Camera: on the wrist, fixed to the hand. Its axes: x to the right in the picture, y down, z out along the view.
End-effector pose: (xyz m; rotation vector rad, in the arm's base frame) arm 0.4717 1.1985 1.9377 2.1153 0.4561 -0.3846
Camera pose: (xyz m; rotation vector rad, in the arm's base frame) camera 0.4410 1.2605 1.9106 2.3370 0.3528 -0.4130
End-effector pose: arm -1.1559 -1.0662 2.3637 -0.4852 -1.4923 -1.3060
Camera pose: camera -1.1936 -1.1166 2.3241 -0.3898 -1.5856 -1.0734
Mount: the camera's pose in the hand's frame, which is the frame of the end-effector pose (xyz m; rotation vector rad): -0.0045 -0.0658 -0.0343 0.2205 -0.0016 0.0680
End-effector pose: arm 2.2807 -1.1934 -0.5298 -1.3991 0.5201 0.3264
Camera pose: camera 2.3053 -1.2369 -0.4748 -1.1696 0.5853 0.3150
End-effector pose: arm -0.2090 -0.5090 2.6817 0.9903 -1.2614 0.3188
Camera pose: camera -0.1428 -0.5189 2.6492 1.1359 -1.2822 0.5186
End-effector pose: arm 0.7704 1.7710 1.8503 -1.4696 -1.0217 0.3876
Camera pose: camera 0.7701 1.7372 1.9165 -1.3076 -0.9016 0.5333
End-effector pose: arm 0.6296 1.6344 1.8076 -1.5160 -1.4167 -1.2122
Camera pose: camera 0.5595 1.6096 1.8074 -1.4010 -1.4370 -0.9794
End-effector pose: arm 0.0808 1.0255 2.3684 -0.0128 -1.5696 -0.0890
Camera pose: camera 0.1108 0.9579 2.3607 0.1068 -1.5718 0.1377
